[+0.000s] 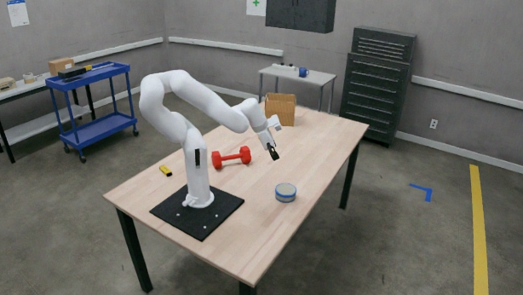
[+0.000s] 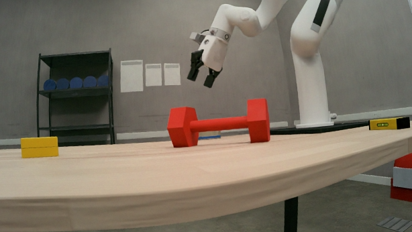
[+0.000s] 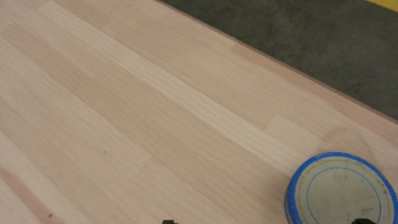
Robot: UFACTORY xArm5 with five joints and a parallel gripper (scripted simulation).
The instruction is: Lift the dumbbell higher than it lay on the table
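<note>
Right now the red dumbbell is 280 mm to the left of my hand, 150 mm below it and 70 mm ahead of it. From my hand the other things lie so: yellow level 530 mm to the left, 190 mm behind, 180 mm below; then yellow block 440 mm ahead, 280 mm to the left, 180 mm below; then blue-and-white roll 170 mm below, 90 mm to the right, 40 mm behind.
</note>
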